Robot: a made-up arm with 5 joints. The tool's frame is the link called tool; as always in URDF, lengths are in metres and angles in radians. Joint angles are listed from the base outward. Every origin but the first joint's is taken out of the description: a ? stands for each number. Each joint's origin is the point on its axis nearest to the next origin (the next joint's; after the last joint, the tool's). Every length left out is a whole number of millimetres.
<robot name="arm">
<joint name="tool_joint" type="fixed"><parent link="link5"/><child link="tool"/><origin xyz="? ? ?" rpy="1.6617 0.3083 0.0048"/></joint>
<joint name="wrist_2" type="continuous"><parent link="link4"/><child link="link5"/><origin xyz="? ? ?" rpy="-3.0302 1.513 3.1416"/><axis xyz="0 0 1"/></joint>
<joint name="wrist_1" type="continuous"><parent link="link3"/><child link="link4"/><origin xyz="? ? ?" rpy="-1.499 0.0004 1.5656"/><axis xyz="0 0 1"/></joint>
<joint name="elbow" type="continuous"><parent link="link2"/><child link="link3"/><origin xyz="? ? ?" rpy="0.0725 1.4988 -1.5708"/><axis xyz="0 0 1"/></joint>
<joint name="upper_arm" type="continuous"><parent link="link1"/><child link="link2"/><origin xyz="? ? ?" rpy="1.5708 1.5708 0"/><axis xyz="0 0 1"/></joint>
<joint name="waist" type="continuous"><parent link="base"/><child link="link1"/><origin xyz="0.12 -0.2 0.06" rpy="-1.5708 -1.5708 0"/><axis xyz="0 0 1"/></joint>
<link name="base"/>
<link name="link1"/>
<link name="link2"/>
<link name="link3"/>
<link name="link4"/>
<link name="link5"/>
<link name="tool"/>
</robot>
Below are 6 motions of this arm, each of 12 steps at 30 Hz.
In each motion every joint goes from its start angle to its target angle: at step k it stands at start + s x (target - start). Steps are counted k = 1, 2, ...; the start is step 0. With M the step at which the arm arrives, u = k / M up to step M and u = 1 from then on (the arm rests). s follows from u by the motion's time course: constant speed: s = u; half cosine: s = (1 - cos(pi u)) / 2; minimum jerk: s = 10 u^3 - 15 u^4 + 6 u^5.
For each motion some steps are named. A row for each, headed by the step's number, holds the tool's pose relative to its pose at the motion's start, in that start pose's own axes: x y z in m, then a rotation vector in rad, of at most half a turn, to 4 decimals.
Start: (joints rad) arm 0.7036 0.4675 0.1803 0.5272 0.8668
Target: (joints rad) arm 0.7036 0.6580 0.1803 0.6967 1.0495
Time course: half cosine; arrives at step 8
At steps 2, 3, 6, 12:
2: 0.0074 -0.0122 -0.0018 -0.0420 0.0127 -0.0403
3: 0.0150 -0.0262 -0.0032 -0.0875 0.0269 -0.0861
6: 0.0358 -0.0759 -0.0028 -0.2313 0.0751 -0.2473
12: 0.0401 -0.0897 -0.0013 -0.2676 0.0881 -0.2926

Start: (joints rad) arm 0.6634 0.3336 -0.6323 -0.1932 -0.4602
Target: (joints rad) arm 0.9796 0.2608 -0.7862 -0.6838 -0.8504
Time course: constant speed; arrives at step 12
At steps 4, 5, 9, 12:
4: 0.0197 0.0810 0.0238 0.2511 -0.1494 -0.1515
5: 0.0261 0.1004 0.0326 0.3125 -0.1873 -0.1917
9: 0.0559 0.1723 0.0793 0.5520 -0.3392 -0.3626
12: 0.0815 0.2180 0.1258 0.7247 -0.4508 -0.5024

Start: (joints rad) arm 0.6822 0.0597 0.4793 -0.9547 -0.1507
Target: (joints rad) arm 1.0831 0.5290 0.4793 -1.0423 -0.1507
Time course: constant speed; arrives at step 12
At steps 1, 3, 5, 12:
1: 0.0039 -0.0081 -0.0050 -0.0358 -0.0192 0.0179
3: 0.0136 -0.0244 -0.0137 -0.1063 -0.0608 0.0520
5: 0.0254 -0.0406 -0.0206 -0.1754 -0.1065 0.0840
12: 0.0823 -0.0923 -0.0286 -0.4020 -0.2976 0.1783

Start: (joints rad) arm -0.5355 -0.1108 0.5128 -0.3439 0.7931
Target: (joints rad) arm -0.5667 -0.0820 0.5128 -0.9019 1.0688
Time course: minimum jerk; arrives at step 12
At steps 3, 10, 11, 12:
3: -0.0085 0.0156 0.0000 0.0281 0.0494 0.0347
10: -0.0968 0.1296 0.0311 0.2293 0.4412 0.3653
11: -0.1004 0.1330 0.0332 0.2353 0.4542 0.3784
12: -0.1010 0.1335 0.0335 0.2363 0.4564 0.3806

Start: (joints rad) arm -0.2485 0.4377 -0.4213 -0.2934 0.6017
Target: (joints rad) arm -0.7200 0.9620 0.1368 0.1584 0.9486
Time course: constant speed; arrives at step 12
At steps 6, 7, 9, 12:
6: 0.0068 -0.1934 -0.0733 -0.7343 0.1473 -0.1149
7: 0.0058 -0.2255 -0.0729 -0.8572 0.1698 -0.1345
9: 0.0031 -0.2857 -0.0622 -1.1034 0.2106 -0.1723
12: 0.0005 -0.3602 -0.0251 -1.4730 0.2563 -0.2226

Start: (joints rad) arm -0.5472 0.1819 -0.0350 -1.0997 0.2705
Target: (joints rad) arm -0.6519 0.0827 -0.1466 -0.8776 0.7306
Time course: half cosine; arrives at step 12
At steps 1, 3, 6, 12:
1: 0.0011 -0.0005 0.0000 -0.0033 0.0058 -0.0033
3: 0.0097 -0.0041 0.0003 -0.0275 0.0502 -0.0290
6: 0.0325 -0.0160 0.0008 -0.0881 0.1748 -0.1047
12: 0.0621 -0.0376 0.0011 -0.1583 0.3599 -0.2238

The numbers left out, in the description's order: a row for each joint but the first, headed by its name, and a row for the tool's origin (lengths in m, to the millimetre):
tool: 0.015 -0.034 0
wrist_2: 0.115 0.313 0
wrist_1: -0.015 0.06 0
elbow: -0.03 -0.097 0
upper_arm: 0.06 0.13 0

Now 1 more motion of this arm.
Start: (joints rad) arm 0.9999 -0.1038 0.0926 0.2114 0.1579
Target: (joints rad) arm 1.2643 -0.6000 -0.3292 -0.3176 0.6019
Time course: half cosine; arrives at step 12
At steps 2, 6, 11, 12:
2: 0.0011 0.0192 0.0083 0.0653 0.0361 -0.0175
6: 0.0105 0.1284 0.0974 0.4983 0.2781 -0.0453
11: 0.0195 0.1948 0.2525 0.9753 0.5489 0.0889
12: 0.0198 0.1958 0.2586 0.9915 0.5582 0.0966

